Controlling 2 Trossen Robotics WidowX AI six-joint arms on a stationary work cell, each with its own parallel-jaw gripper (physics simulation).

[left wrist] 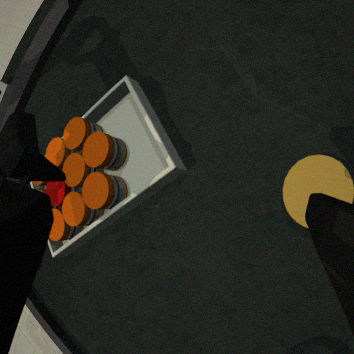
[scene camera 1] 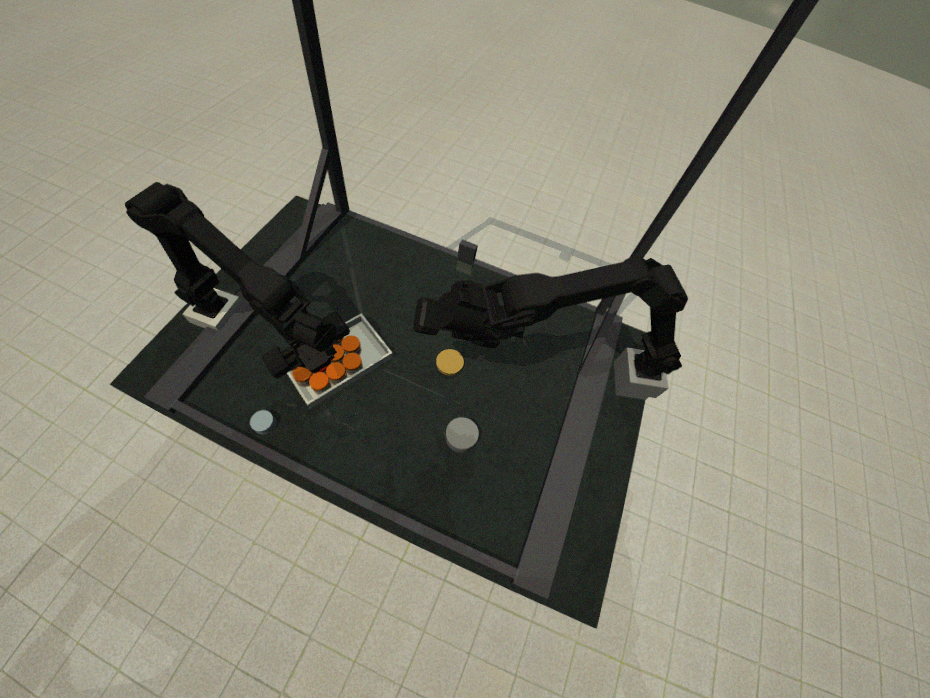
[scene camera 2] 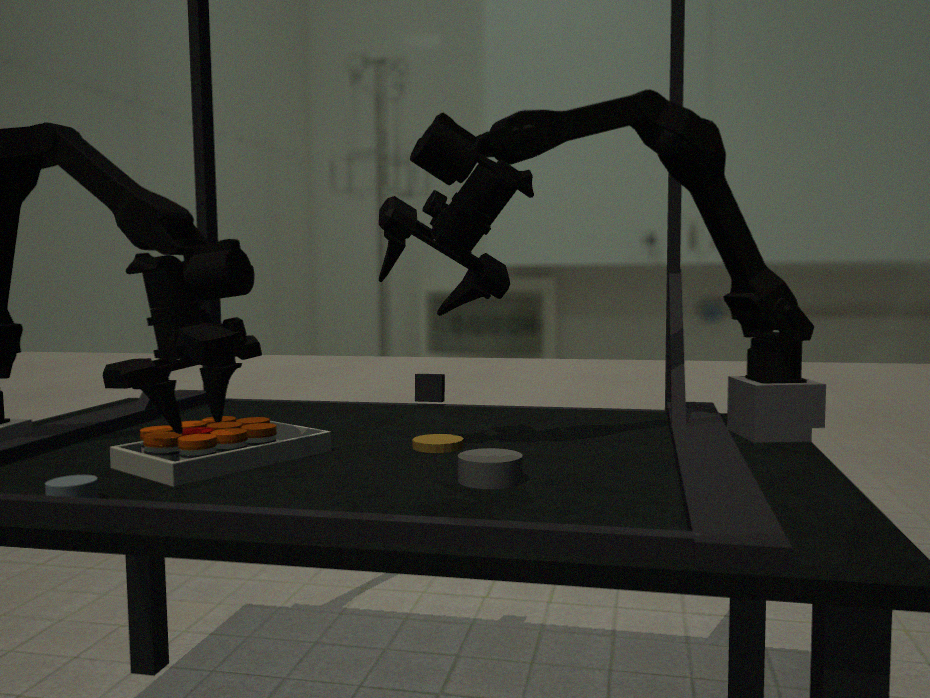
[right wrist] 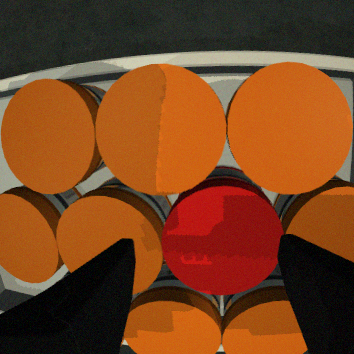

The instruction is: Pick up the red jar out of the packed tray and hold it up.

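Where they show: left gripper, fingertip midpoint: [left wrist: 181,207] [scene camera 1: 437,325] [scene camera 2: 409,297]; right gripper, fingertip midpoint: [left wrist: 54,187] [scene camera 2: 199,427] [right wrist: 208,249]; left arm's base, origin of the base link: [scene camera 1: 647,367] [scene camera 2: 775,380]; right arm's base, origin of the base link: [scene camera 1: 210,305].
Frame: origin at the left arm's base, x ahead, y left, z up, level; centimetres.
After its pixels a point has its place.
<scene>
The red jar [scene camera 2: 196,431] {x 79.4, y 12.3, z -3.5 cm} [left wrist: 56,194] {x 79.0, y 12.1, z -3.5 cm} [right wrist: 222,240] {x 79.5, y 11.7, z -3.5 cm} stands among several orange-lidded jars [scene camera 1: 335,370] {x 75.3, y 12.9, z -3.5 cm} [scene camera 2: 197,441] {x 77.8, y 18.1, z -3.6 cm} [left wrist: 98,190] {x 71.6, y 9.5, z -3.5 cm} [right wrist: 161,129] {x 75.4, y 13.0, z -3.5 cm} in the white tray [scene camera 1: 377,335] {x 68.4, y 0.5, z -5.3 cm} [scene camera 2: 255,459] {x 72.0, y 13.6, z -6.9 cm} [left wrist: 132,135] {x 72.2, y 2.1, z -7.7 cm} [right wrist: 200,58] {x 74.4, y 15.6, z -5.3 cm}. My right gripper [scene camera 2: 199,426] {x 79.3, y 11.2, z -3.2 cm} [right wrist: 208,249] {x 79.3, y 11.2, z -3.2 cm} is partly open and points down at the jars' tops. In the right wrist view its right fingertip is at the red lid's right edge; its left fingertip overlaps an orange lid, with a gap to the red one. My left gripper [scene camera 2: 411,296] {x 52.7, y 6.4, z 12.8 cm} [left wrist: 181,207] {x 52.7, y 6.4, z 12.8 cm} is wide open and empty, high above the table. In scene camera 1 the right gripper mostly hides the red jar.
A yellow disc [scene camera 1: 449,362] {x 49.2, y 4.0, z -6.9 cm} [scene camera 2: 437,443] {x 49.2, y 6.3, z -6.9 cm} [left wrist: 317,175] {x 49.5, y 2.2, z -6.9 cm} lies right of the tray. A grey cylinder [scene camera 1: 461,433] {x 43.8, y 22.5, z -5.1 cm} [scene camera 2: 489,468] {x 44.0, y 26.0, z -5.7 cm} stands nearer the front. A pale blue round thing [scene camera 1: 261,421] {x 88.5, y 27.2, z -5.7 cm} [scene camera 2: 71,485] {x 87.8, y 29.1, z -5.7 cm} is at the front left. Dark frame posts [scene camera 1: 319,90] {x 90.3, y -42.4, z 30.8 cm} [scene camera 2: 202,112] {x 90.5, y -41.8, z 45.7 cm} rise from the table.
</scene>
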